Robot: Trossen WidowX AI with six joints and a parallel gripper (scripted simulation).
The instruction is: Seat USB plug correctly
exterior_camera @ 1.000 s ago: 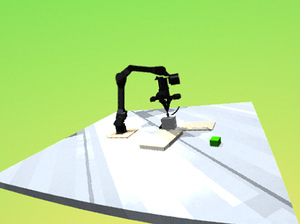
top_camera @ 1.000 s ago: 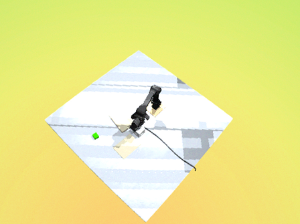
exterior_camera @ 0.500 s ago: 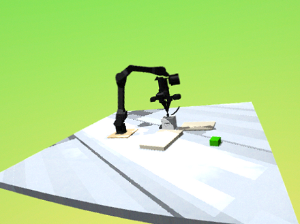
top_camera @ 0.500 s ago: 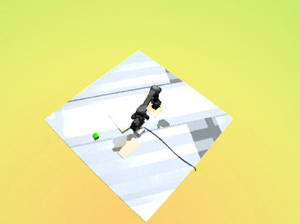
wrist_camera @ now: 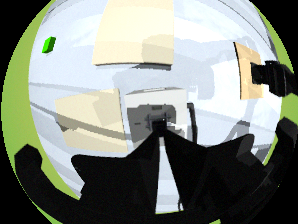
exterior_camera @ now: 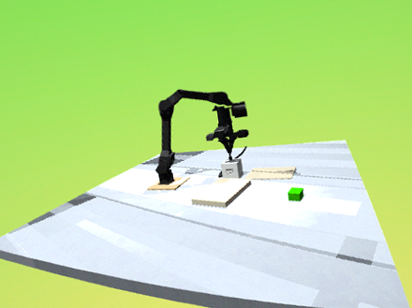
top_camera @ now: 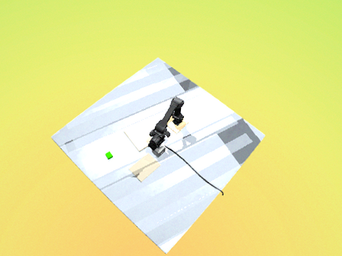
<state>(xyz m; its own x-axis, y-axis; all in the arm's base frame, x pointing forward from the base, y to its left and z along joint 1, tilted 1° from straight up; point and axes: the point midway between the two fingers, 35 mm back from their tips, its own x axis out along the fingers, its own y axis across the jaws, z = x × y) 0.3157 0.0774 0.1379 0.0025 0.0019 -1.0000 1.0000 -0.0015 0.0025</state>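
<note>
My gripper tip is now 2 cm above the usb plug. The rest, counted from my gripper tip: green block: 30 cm ahead, 24 cm to the right, 10 cm below.
</note>
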